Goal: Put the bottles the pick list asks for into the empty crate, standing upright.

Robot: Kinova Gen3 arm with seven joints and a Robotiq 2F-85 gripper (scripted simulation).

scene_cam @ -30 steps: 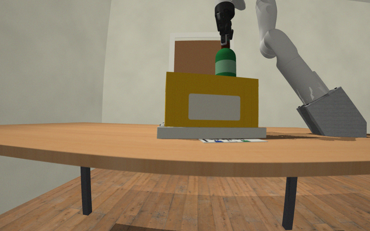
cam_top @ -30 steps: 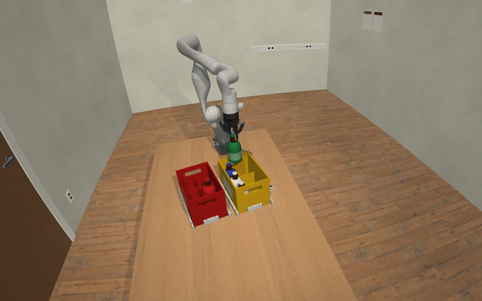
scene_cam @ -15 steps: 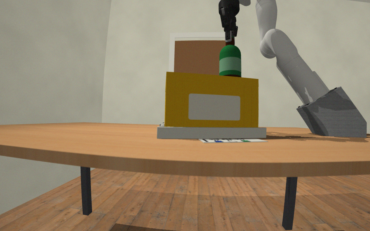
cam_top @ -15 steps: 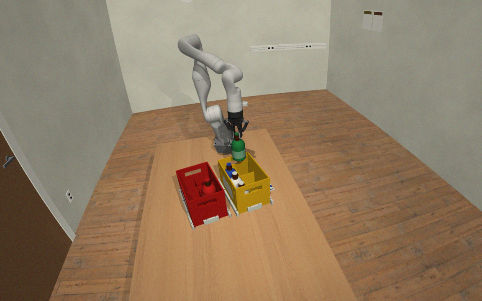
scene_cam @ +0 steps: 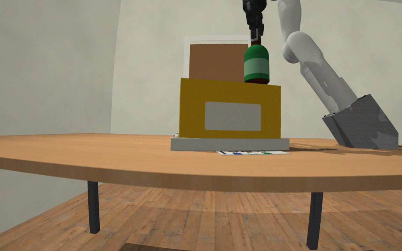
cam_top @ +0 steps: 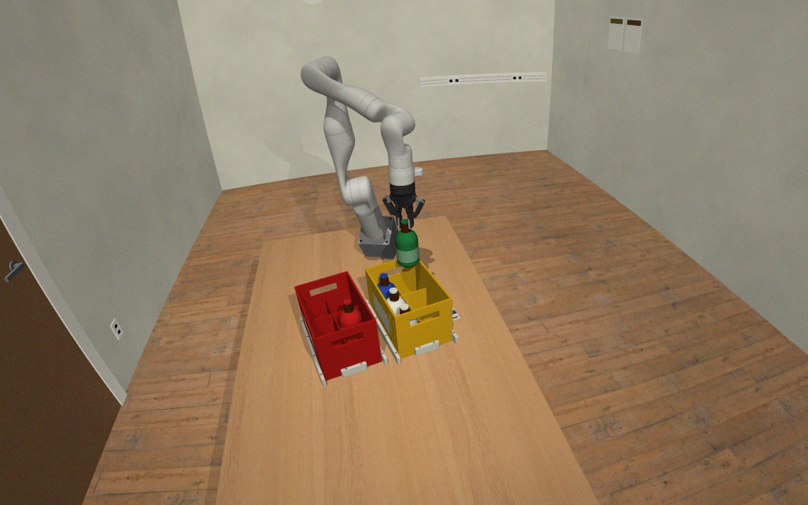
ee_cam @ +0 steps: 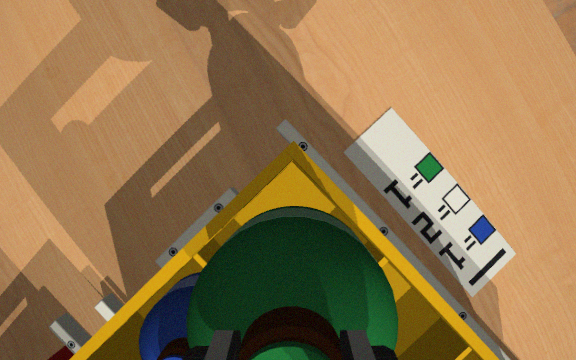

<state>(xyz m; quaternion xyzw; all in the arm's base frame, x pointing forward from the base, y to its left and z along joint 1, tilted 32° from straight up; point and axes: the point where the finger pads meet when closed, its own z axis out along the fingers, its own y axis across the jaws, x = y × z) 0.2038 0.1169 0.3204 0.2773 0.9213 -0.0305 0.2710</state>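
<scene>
Right now the green bottle is 70 mm below my hand. Round my hand: yellow crate 90 mm ahead, 30 mm to the right, 250 mm below; red bottle 100 mm ahead, 230 mm to the right, 250 mm below; blue bottle 10 mm ahead, 90 mm to the right, 250 mm below.
</scene>
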